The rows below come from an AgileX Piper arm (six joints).
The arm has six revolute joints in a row. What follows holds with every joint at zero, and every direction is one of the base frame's.
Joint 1 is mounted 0.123 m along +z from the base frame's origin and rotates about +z.
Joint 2 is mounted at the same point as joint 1 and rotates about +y.
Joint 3 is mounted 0.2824 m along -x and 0.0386 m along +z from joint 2 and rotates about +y.
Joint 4 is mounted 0.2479 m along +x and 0.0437 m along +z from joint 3 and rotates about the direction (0.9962, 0, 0.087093).
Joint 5 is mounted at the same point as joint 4 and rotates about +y.
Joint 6 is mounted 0.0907 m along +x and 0.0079 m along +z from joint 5 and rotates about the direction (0.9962, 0, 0.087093).
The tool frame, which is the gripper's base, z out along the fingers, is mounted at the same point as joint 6; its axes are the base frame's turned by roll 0, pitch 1.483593 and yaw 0 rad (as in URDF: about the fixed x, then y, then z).
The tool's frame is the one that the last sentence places.
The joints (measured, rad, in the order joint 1, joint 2, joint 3, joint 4, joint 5, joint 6), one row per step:
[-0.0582 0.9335 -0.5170 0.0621 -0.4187 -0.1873]
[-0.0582 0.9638 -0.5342 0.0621 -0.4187 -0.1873]
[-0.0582 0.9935 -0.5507 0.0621 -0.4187 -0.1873]
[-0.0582 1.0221 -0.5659 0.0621 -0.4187 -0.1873]
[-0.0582 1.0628 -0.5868 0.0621 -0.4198 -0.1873]
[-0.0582 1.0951 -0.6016 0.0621 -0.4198 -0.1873]
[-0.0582 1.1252 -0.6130 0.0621 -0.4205 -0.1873]
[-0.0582 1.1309 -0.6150 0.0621 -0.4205 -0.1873]
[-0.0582 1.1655 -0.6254 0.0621 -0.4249 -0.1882]
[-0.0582 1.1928 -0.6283 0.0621 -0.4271 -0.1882]
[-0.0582 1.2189 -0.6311 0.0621 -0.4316 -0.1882]
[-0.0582 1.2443 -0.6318 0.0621 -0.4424 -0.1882]
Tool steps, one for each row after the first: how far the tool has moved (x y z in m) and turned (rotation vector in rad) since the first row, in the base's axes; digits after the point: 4 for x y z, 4 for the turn. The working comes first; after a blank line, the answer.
Tool pose at each row, in the base's axes (x y z in m, rotation vector in rad; the steps are taken from these numbers as rounded here):
[0.1976 -0.0138 0.3206 -0.0332 1.4841 -0.1715]
[0.2045 -0.0142 0.3203 -0.0338 1.4972 -0.1710]
[0.2113 -0.0146 0.3196 -0.0344 1.5104 -0.1705]
[0.2178 -0.0150 0.3185 -0.0349 1.5238 -0.1700]
[0.2272 -0.0155 0.3165 -0.0357 1.5425 -0.1693]
[0.2345 -0.0160 0.3139 -0.0365 1.5600 -0.1686]
[0.2411 -0.0164 0.3106 -0.0372 1.5780 -0.1679]
[0.2423 -0.0164 0.3098 -0.0374 1.5817 -0.1678]
[0.2496 -0.0169 0.3051 -0.0389 1.6016 -0.1679]
[0.2548 -0.0172 0.2993 -0.0398 1.6238 -0.1671]
[0.2596 -0.0175 0.2939 -0.0406 1.6426 -0.1666]
[0.2640 -0.0178 0.2885 -0.0409 1.6565 -0.1667]

[0.0069 -0.0004 -0.0003 0.0007 0.0131 0.0000]
[0.0137 -0.0008 -0.0010 0.0015 0.0263 0.0000]
[0.0202 -0.0012 -0.0021 0.0023 0.0396 0.0000]
[0.0296 -0.0017 -0.0041 0.0034 0.0583 -0.0001]
[0.0369 -0.0022 -0.0067 0.0043 0.0757 0.0000]
[0.0435 -0.0026 -0.0100 0.0054 0.0937 -0.0001]
[0.0447 -0.0026 -0.0108 0.0056 0.0974 -0.0001]
[0.0520 -0.0031 -0.0155 0.0058 0.1173 -0.0004]
[0.0572 -0.0034 -0.0213 0.0070 0.1395 -0.0005]
[0.0620 -0.0037 -0.0267 0.0079 0.1583 -0.0007]
[0.0664 -0.0040 -0.0321 0.0085 0.1721 -0.0014]

